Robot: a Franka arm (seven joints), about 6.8 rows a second.
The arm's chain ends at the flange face. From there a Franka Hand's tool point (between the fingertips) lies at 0.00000 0.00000 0.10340 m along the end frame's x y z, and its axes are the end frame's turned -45 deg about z.
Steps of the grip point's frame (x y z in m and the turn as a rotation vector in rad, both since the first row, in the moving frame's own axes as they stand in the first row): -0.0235, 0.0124, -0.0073, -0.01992, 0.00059, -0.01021; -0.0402, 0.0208, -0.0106, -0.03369, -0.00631, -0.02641; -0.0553, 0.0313, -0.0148, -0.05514, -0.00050, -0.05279
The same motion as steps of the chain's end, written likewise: -0.0094, 0.0240, -0.0073, -0.01367, 0.01450, -0.01021; -0.0158, 0.0402, -0.0105, -0.02828, 0.01936, -0.02641; -0.0211, 0.0573, -0.0146, -0.03934, 0.03864, -0.05279
